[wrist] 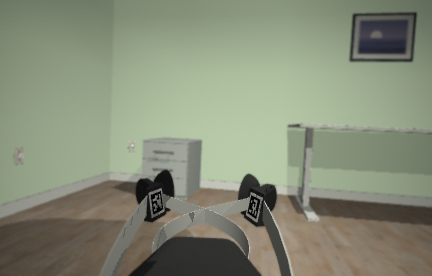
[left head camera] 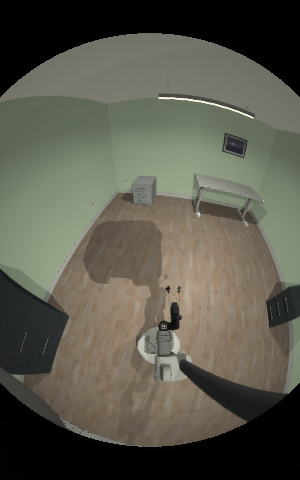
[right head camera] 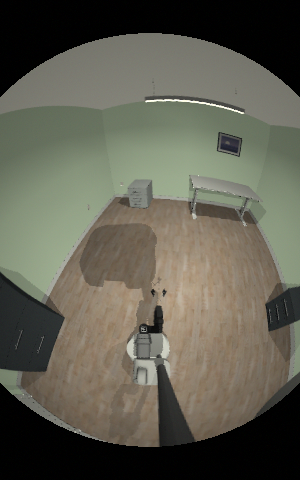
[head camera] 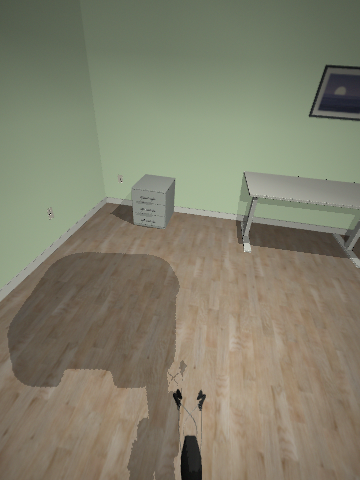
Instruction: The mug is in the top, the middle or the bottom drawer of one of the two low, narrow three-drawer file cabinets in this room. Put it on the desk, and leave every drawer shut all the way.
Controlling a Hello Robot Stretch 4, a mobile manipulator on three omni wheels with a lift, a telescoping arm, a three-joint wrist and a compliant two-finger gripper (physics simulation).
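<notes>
A low grey three-drawer file cabinet (head camera: 170, 202) (left head camera: 144, 190) (right head camera: 140, 193) (wrist: 194, 167) stands against the far wall near the left corner, its drawers shut. A dark three-drawer file cabinet (left head camera: 284, 306) (right head camera: 283, 308) stands by the right wall; its drawers look shut. The desk (head camera: 300, 189) (left head camera: 227, 185) (right head camera: 225, 185) (wrist: 360, 128) is at the far wall, right of the grey cabinet. No mug shows. My gripper (head camera: 189, 398) (left head camera: 173, 289) (right head camera: 159, 292) (wrist: 207, 188) is open and empty, held out ahead of the base over the floor, well short of cabinets and desk.
A large dark cabinet with long handles (left head camera: 30, 330) (right head camera: 27, 327) stands at the left, behind the gripper. A framed picture (head camera: 345, 93) (left head camera: 235, 145) (right head camera: 229, 144) (wrist: 383, 37) hangs above the desk. A large shadow lies on the wooden floor ahead to the left.
</notes>
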